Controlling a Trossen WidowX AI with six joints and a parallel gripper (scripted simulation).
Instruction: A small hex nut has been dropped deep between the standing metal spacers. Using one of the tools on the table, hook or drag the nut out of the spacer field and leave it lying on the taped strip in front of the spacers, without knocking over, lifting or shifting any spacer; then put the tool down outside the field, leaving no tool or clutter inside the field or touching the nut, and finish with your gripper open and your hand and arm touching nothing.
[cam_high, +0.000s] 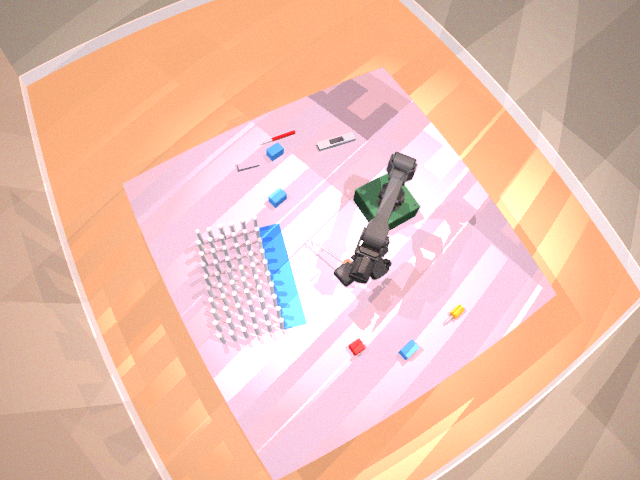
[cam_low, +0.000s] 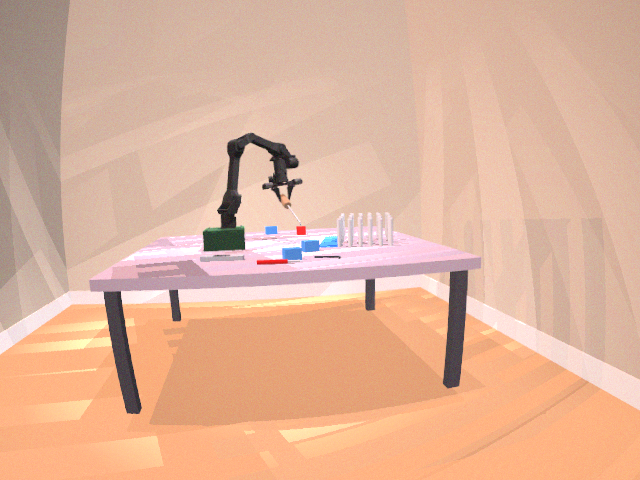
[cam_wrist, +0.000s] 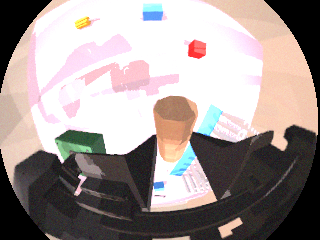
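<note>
Now: gripper tip 190 mm short of the blue taped strip, 160 mm to the left of it and 180 mm above it. Also, from my gripper tip: red block 90 mm ahead, 200 mm to the left, 160 mm below; then hook tool 30 mm ahead, 90 mm to the right, 50 mm below; then yellow-handled tool 290 mm behind, 280 mm to the left, 160 mm below.
</note>
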